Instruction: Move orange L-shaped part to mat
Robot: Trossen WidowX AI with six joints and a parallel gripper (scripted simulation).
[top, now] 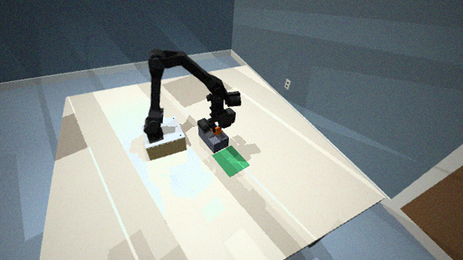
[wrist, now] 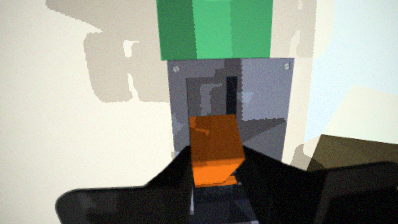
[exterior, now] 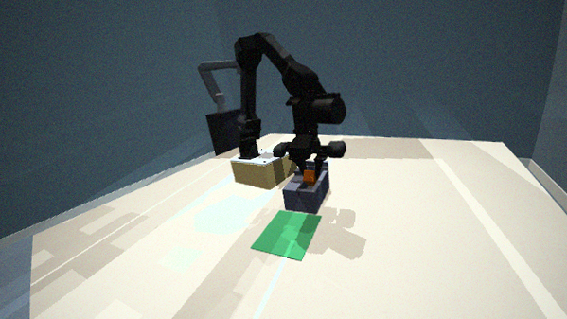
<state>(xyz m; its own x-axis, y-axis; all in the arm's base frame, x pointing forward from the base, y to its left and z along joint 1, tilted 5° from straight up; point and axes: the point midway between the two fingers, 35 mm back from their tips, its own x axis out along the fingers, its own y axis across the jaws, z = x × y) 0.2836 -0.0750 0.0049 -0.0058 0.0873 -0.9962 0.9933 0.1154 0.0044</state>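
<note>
Now: the green mat 15 cm to the right of my gripper tip and 8 cm below it. Round my gripper tip: orange L-shaped part 3 cm to the left, 3 cm below, 2 cm behind.
</note>
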